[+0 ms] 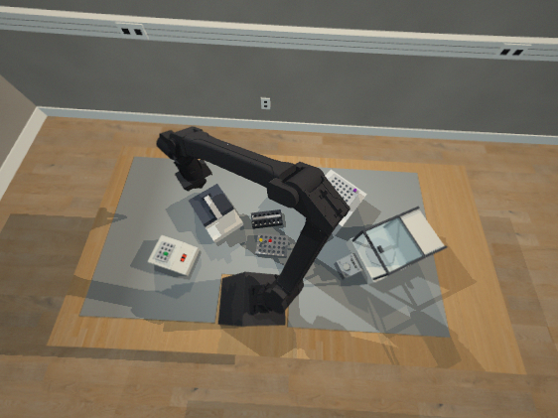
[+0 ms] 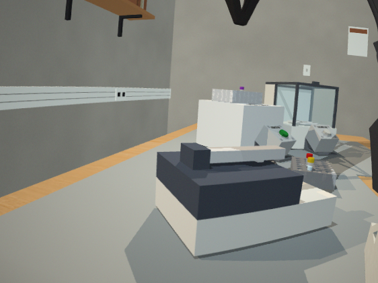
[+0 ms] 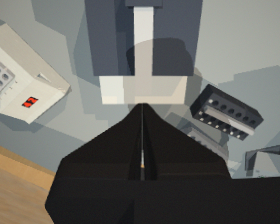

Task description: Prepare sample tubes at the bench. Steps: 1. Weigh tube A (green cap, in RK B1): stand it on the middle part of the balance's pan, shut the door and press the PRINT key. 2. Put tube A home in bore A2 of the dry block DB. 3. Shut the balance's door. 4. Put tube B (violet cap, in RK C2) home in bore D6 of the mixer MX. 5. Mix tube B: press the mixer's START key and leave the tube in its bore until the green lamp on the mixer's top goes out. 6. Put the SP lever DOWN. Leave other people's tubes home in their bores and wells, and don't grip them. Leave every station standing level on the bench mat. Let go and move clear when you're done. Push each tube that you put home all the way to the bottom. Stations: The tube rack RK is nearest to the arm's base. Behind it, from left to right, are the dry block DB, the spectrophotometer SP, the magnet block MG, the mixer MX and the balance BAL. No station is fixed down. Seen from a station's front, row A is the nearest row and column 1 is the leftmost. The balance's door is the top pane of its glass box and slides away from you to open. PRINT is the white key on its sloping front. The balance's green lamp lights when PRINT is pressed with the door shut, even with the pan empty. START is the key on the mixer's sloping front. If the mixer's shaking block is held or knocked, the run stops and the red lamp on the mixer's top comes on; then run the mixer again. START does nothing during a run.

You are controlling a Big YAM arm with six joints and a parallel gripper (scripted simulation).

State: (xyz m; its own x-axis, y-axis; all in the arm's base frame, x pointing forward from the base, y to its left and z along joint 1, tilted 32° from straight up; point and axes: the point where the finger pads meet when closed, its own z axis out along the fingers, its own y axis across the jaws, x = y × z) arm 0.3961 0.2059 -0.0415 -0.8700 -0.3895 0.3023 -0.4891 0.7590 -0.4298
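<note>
The SP lever is 16 cm below my hand, 2 cm behind it and 1 cm to the right of it. Also, from my hand: dry block 22 cm below, 19 cm behind, 15 cm to the left; then rack RK 24 cm to the right, 24 cm below, 18 cm behind; then magnet block 23 cm to the right, 23 cm below, 7 cm behind.
</note>
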